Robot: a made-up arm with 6 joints.
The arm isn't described. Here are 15 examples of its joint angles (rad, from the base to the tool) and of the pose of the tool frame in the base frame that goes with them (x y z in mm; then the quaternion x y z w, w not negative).
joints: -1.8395 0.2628 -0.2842 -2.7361 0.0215 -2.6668
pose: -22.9 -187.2 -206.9 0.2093 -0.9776 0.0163 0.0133
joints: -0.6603 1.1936 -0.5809 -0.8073 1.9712 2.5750
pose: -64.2 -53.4 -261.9 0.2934 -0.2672 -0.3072 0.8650
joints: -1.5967 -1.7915 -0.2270 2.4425 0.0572 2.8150
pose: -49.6 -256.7 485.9 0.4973 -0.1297 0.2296 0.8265
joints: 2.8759 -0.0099 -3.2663 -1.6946 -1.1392 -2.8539
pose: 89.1 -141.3 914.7 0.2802 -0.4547 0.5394 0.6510
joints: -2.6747 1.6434 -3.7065 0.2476 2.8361 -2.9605
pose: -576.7 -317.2 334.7 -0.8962 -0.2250 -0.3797 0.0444
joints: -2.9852 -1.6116 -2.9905 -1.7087 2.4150 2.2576
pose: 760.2 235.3 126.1 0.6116 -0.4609 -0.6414 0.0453
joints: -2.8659 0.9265 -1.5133 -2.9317 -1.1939 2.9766
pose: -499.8 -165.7 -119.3 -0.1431 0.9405 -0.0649 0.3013
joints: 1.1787 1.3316 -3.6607 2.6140 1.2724 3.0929
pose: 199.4 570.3 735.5 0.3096 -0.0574 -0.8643 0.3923
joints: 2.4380 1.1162 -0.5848 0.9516 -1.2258 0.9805
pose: -74.2 181.5 -277.3 -0.8183 -0.3386 -0.3075 0.3482
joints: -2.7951 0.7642 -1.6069 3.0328 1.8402 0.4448
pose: -747.9 -282.5 113.0 0.2291 0.0365 -0.8872 0.3988
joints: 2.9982 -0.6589 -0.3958 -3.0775 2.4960 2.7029
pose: -415.6 67.3 365.4 -0.0537 0.1973 -0.3011 0.9314
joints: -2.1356 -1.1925 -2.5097 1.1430 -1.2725 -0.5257
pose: 252.1 583.5 633.9 -0.5985 0.3504 0.6142 0.3766
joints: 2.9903 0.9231 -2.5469 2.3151 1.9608 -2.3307
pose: -795.0 37.4 511.3 0.4441 -0.0048 0.3531 0.8235
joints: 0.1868 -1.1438 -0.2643 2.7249 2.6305 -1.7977
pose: 273.0 96.1 459.2 0.2626 -0.3738 -0.5535 0.6964
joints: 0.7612 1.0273 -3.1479 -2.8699 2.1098 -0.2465
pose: 453.5 389.0 739.9 0.3663 -0.3840 0.2164 0.8195
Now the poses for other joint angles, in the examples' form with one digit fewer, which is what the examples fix.
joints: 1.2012 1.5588 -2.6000 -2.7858 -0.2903 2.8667
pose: 257 755 -157 -0.771 -0.513 -0.274 0.259
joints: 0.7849 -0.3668 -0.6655 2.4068 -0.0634 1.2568
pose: 397 323 172 -0.105 0.875 0.273 0.387
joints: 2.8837 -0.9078 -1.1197 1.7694 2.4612 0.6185
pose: -227 -56 718 -0.175 0.765 -0.571 0.243
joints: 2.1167 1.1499 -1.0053 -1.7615 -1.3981 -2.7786
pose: -241 201 -252 0.750 0.095 -0.528 0.387
